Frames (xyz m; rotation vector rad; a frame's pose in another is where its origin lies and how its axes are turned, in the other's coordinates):
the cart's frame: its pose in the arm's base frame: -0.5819 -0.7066 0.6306 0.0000 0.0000 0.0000
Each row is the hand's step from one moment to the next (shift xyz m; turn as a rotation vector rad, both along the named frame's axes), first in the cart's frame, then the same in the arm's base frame.
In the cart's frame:
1: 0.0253 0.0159 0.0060 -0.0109 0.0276 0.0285
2: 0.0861 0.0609 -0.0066 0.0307 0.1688 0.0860
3: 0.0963 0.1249 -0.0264 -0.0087 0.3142 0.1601
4: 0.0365 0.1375 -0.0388 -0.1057 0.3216 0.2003
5: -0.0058 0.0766 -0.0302 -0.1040 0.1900 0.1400
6: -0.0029 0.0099 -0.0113 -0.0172 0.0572 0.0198
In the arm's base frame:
1: 0.0253 0.0159 0.0060 -0.0109 0.0276 0.0285
2: 0.0861 0.0609 -0.0066 0.0307 0.1688 0.0860
3: 0.0963 0.1249 -0.0264 -0.0087 0.3142 0.1601
4: 0.0365 0.1375 -0.0388 -0.1057 0.3216 0.2003
5: -0.0058 0.0766 -0.0302 -0.1040 0.1900 0.1400
6: -0.0029 0.0099 -0.0113 -0.0172 0.0572 0.0198

